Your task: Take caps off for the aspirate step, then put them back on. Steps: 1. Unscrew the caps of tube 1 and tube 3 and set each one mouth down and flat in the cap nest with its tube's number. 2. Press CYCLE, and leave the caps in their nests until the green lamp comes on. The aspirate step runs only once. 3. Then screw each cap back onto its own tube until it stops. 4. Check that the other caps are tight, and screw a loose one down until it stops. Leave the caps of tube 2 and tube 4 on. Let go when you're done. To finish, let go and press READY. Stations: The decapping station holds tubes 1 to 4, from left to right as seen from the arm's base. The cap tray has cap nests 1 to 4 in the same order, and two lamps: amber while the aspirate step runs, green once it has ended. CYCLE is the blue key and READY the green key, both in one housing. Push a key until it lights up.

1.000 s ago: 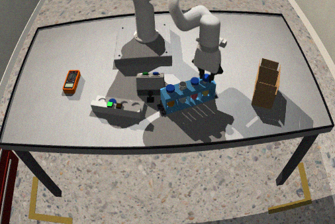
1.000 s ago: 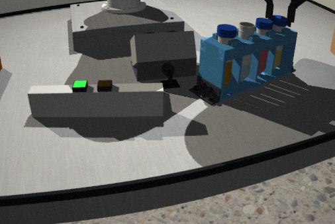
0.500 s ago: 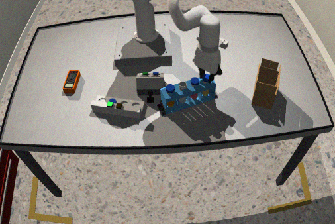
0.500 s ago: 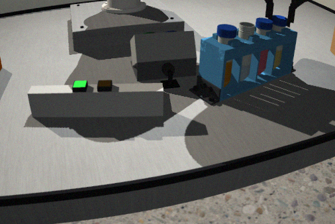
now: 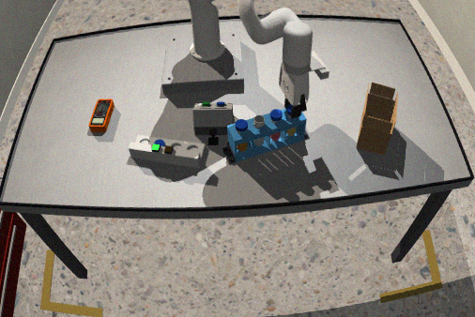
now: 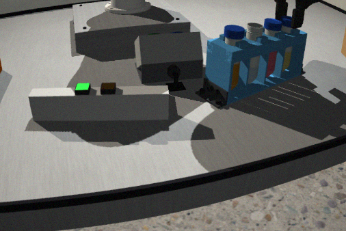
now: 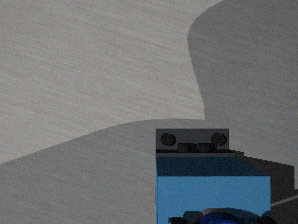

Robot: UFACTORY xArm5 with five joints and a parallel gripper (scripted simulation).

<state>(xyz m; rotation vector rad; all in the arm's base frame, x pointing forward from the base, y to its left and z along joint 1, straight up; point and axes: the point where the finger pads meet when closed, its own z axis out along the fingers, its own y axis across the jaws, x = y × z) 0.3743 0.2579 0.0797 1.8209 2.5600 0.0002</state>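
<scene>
My hand is 5 cm to the left of the blue cap, 2 cm short of it and 1 cm above it. Also, from my hand: blue key 21 cm to the right, 8 cm behind, 6 cm below; green key 25 cm to the right, 8 cm behind, 6 cm below; grey key housing 23 cm to the right, 7 cm below, 6 cm behind.
</scene>
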